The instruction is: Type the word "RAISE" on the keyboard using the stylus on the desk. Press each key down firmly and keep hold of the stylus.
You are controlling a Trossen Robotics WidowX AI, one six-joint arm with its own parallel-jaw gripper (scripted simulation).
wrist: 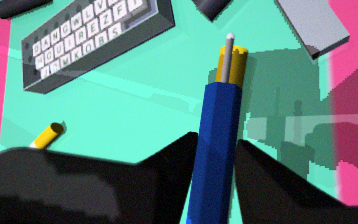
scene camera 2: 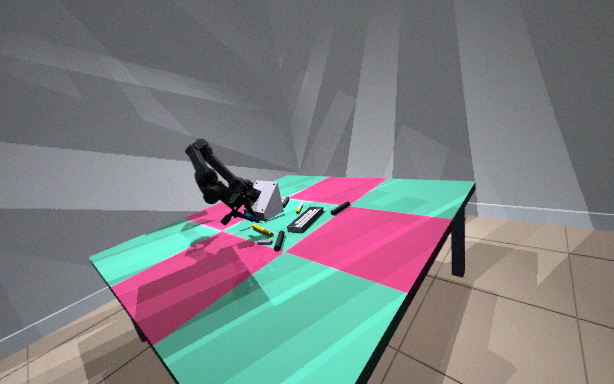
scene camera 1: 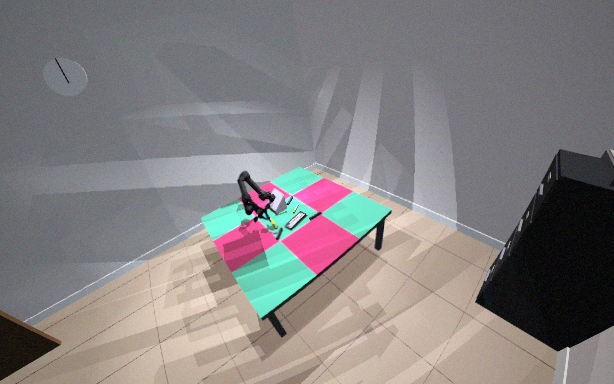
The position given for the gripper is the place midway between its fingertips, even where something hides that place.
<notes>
In view: the gripper (scene camera 2: 254, 219) and a yellow marker (wrist: 239, 55).
The gripper shows as well in the wrist view (wrist: 216, 144).
</notes>
